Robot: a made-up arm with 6 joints.
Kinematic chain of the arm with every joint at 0, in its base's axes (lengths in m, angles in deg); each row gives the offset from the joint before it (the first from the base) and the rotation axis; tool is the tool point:
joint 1: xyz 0 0 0.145 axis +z
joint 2: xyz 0 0 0 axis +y
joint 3: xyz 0 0 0.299 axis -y
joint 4: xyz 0 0 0 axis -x
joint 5: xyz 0.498 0 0 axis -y
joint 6: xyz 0 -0.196 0 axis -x
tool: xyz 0 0 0
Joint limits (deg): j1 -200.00..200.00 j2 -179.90..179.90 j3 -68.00..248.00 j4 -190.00..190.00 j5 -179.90..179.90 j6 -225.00..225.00
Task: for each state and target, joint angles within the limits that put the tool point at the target. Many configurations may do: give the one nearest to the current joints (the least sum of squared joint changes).
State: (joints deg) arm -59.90 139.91 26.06 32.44 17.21 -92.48
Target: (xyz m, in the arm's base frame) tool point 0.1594 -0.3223 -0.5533
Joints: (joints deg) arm -40.12 130.15 36.47 42.83 17.21 -92.48
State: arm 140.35 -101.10 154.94 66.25 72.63 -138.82
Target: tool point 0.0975 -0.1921 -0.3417
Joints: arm 115.72 -81.86 175.33 88.69 72.63 -138.82
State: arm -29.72 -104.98 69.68 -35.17 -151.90 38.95
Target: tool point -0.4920 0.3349 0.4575
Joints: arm -46.99 -111.43 30.48 -47.93 -151.90 38.95
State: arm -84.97 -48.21 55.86 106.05 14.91 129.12
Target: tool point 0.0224 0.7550 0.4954
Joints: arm -87.29 -67.42 65.70 107.23 14.91 129.12
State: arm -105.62 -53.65 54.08 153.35 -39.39 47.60
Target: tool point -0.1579 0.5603 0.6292
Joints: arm -56.21 -79.98 32.21 156.98 -39.39 47.60
